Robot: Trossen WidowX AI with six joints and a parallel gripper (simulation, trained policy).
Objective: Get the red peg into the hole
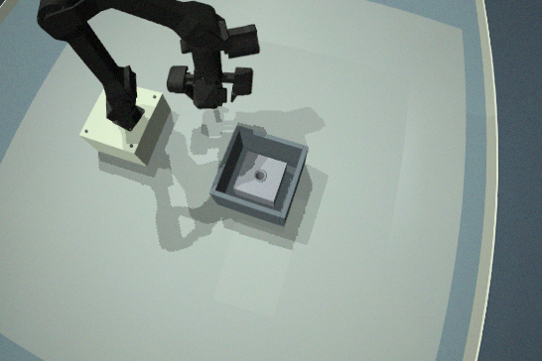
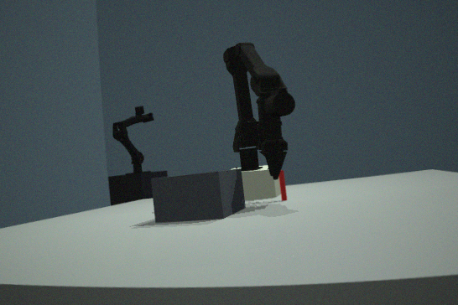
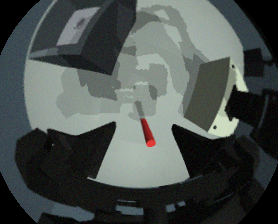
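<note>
My gripper tip is 20 mm past the red peg, 20 mm to the right of it and 20 mm above it. From my gripper tip the other things lie so: grey box (190 mm ahead, 120 mm to the right, 40 mm below); light grey plate (190 mm ahead, 120 mm to the right, 20 mm below).
</note>
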